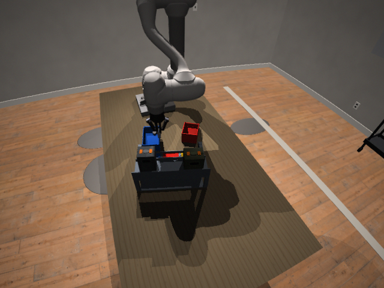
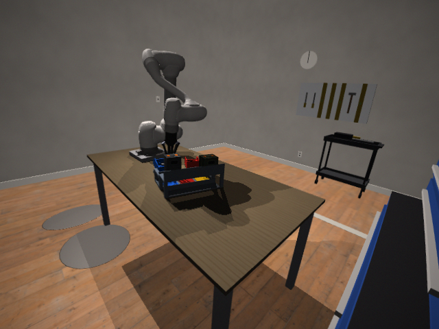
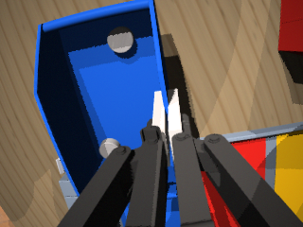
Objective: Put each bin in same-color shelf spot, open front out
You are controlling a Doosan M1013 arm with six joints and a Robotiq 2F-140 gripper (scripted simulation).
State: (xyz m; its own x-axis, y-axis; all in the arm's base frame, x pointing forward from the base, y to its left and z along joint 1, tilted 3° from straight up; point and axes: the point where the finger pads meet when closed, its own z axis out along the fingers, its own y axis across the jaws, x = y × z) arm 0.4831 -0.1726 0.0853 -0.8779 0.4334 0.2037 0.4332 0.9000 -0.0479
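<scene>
Right now the blue bin is 4 cm to the right of my hand, 4 cm below it and 3 cm behind it. Round my hand: green toolbox: 30 cm ahead, 5 cm to the left, 3 cm above; red bin: 23 cm to the left, 8 cm below, 1 cm behind; dark box: 20 cm ahead, 15 cm to the right, 5 cm above.
</scene>
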